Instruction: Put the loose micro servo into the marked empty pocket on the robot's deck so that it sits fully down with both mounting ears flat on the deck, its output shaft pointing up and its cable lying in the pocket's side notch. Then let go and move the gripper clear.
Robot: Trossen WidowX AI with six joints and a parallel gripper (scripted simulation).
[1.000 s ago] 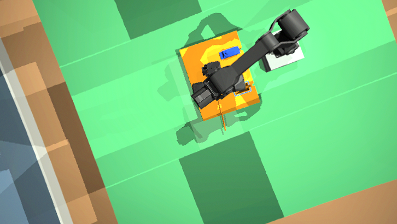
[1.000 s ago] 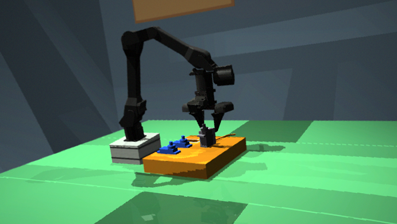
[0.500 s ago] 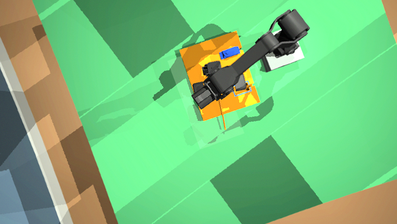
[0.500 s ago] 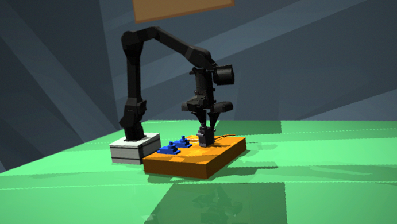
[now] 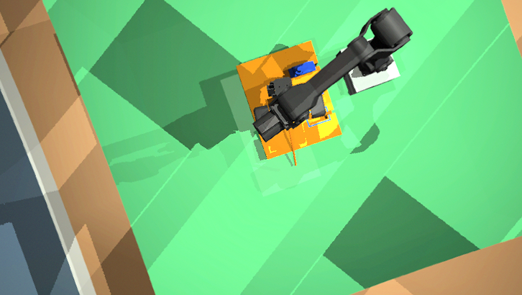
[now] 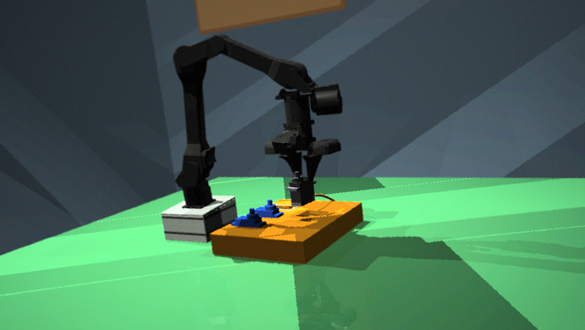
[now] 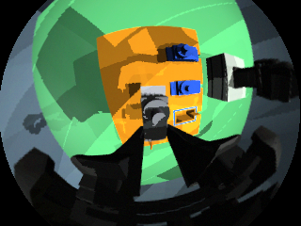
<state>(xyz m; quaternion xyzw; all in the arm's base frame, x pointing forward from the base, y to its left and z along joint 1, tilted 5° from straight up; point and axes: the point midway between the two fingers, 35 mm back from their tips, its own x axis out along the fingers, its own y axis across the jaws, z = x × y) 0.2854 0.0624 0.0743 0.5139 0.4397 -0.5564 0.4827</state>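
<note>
My gripper tip is now 10 cm above the yellow deck, 4 cm to the left of it and 1 cm short of it.
</note>
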